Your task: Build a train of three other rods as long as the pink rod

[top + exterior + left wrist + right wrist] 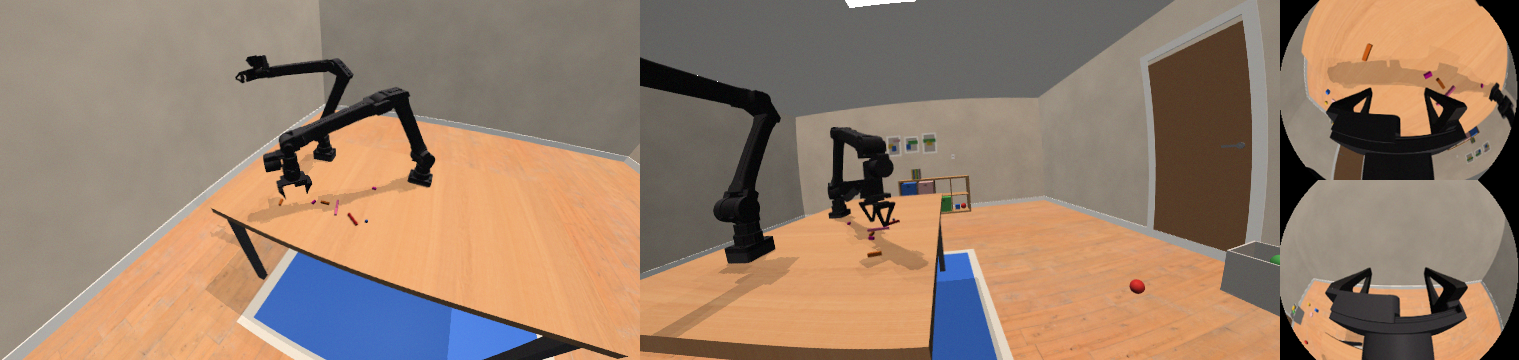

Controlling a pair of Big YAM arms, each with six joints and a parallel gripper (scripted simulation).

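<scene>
My left hand is 50 mm past the tiny blue rod, 310 mm to the right of it and 70 mm above it. Round my left hand: red rod: 40 mm behind, 250 mm to the left, 70 mm below; then pink rod: 70 mm behind, 160 mm to the left, 70 mm below.
</scene>
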